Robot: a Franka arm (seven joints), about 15 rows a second.
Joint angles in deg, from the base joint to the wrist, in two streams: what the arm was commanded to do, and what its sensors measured. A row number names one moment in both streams.
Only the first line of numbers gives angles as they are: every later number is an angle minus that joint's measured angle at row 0.
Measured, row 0:
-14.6, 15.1, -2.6, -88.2, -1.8, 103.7, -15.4
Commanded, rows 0 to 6:
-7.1, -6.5, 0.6, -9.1, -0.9, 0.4, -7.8
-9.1, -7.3, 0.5, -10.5, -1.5, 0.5, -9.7
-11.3, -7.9, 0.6, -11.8, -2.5, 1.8, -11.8
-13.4, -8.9, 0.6, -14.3, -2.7, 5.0, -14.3
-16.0, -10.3, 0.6, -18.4, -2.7, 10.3, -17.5
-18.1, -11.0, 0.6, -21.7, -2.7, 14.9, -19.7
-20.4, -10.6, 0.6, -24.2, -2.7, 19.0, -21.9
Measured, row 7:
-16.3, -7.5, -0.5, -15.5, -1.8, 10.6, -18.0
